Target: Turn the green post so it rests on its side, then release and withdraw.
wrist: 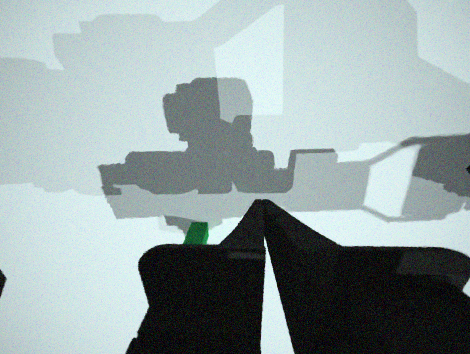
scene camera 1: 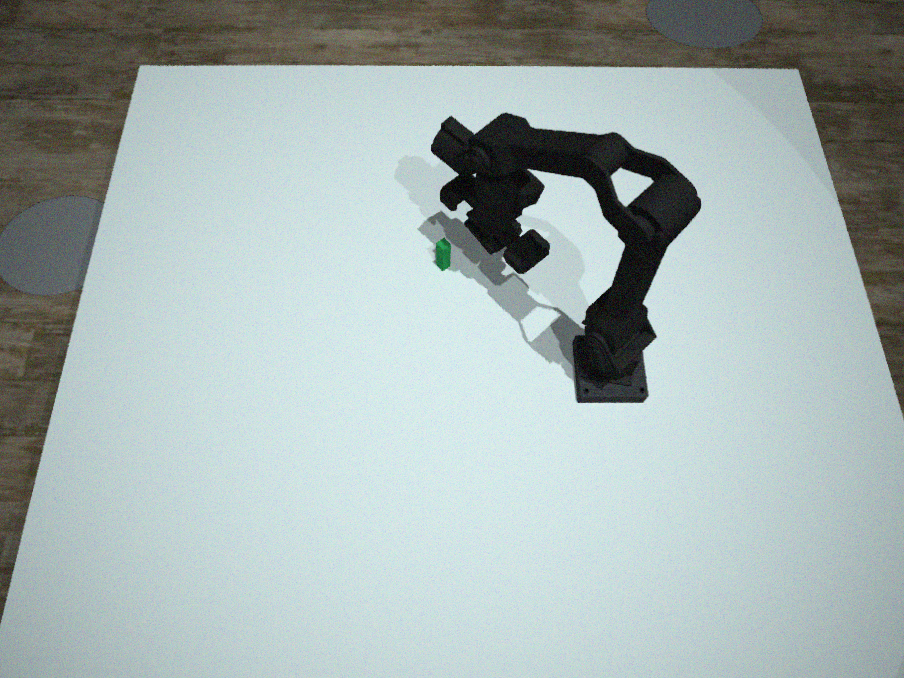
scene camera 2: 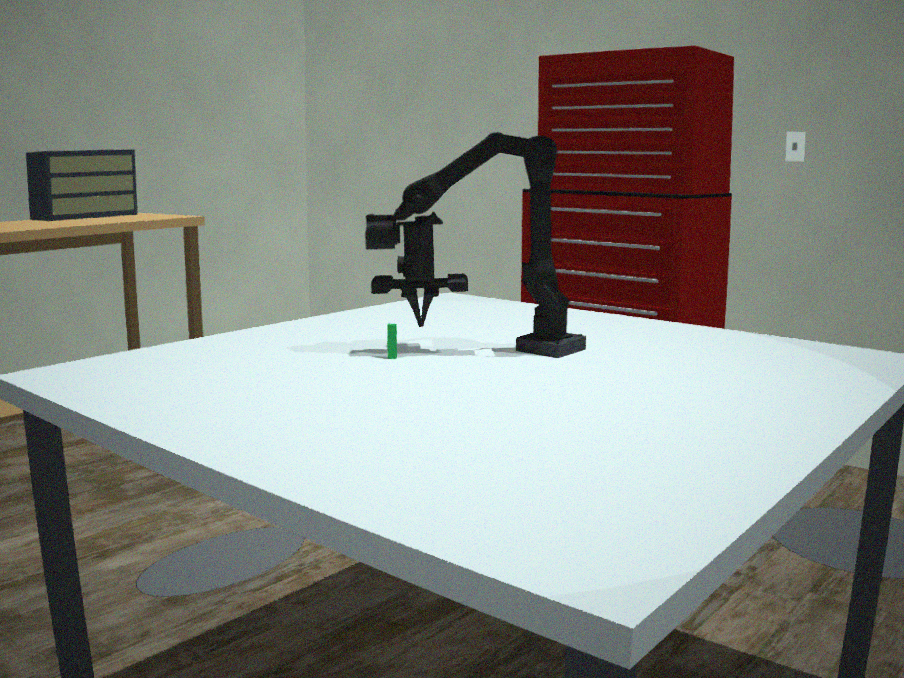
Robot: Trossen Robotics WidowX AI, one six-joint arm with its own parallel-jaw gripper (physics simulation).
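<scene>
The green post stands upright on the white table. My gripper is shut, its fingertips together with nothing between them. It points down and hangs above the table, apart from the post. In scene camera 2 the fingertips are to the right of the post, at about the height of its top in the picture. In the wrist view the post shows to the left of the fingertips, and its lower part in the picture is hidden behind the left finger. In scene camera 1 the fingertips are hidden by the arm.
The arm's base stands on the table to the right of the post. The arm's shadow falls on the table around the post. A red drawer cabinet and a wooden bench with a small drawer box stand beyond the table.
</scene>
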